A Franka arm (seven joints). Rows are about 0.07 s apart.
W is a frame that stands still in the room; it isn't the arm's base.
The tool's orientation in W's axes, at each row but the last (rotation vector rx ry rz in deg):
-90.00, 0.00, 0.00
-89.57, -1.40, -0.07
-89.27, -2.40, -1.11
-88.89, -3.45, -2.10
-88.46, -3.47, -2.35
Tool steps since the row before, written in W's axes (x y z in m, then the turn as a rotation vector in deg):
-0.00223, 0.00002, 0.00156, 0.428, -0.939, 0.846
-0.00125, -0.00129, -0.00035, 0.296, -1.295, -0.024
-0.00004, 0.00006, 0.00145, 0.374, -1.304, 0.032
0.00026, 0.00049, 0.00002, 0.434, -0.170, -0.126
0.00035, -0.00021, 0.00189, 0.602, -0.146, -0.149
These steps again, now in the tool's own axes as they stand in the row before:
-0.00223, -0.00156, 0.00002, 0.428, -0.846, -0.939
-0.00127, 0.00032, -0.00127, 0.276, 0.019, -1.299
0.00002, -0.00145, 0.00008, 0.357, -0.034, -1.309
0.00027, 0.00001, 0.00049, 0.423, 0.149, -0.179
0.00047, -0.00187, -0.00017, 0.589, 0.184, -0.158

